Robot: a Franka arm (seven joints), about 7 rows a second.
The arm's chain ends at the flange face. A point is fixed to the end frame.
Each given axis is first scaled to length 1.
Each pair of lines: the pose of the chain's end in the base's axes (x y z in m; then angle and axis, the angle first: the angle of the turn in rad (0 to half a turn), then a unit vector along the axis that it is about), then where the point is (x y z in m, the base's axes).
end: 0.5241, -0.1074, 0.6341, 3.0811, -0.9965, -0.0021, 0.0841
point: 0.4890 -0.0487 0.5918
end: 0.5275, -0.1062, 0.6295, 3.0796, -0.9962, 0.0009, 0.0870
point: 0.4925 -0.0472 0.5875
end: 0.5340, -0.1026, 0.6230, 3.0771, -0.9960, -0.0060, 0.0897
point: 0.4980 -0.0440 0.5814
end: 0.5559, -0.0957, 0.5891, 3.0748, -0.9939, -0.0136, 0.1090
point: 0.5174 -0.0375 0.5491
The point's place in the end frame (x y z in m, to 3 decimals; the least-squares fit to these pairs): -0.027 -0.056 0.051
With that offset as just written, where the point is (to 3 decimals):
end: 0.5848, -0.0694, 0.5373, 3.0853, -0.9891, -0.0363, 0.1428
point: 0.541 -0.013 0.500
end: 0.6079, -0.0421, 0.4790, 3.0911, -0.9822, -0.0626, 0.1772
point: 0.559 0.011 0.445
